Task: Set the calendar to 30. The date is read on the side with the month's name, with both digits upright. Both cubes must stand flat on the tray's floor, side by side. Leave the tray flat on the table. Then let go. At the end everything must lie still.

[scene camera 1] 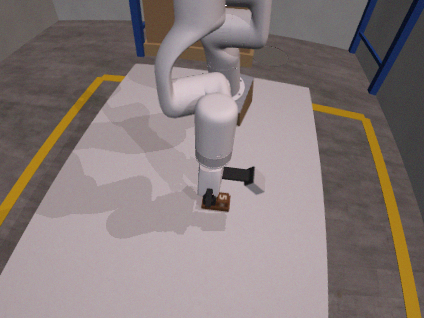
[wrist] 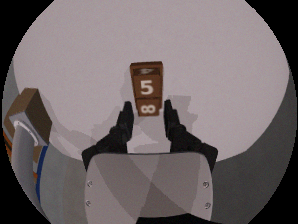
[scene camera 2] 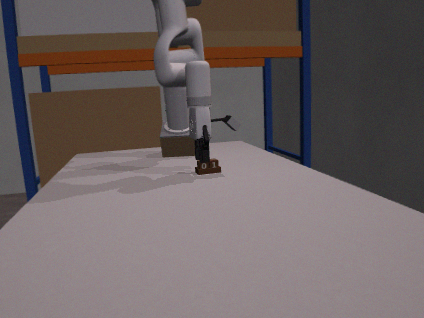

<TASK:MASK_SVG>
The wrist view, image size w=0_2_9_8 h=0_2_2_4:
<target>my gripper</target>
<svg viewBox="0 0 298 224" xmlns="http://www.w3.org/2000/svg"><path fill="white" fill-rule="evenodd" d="M217 148L202 143L200 139L186 131L186 127L180 124L177 110L172 108L169 99L164 101L164 124L166 138L171 141L170 152L128 153L127 142L132 138L134 114L131 102L125 101L123 111L119 113L116 126L113 126L109 134L99 140L96 145L85 149L81 154L87 172L84 203L88 224L221 224L210 221L213 206L211 174L218 155Z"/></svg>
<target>brown digit cube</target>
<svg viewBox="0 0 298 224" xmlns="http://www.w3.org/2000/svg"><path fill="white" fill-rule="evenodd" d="M135 69L132 77L135 97L159 97L160 74L158 68Z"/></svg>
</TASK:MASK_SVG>
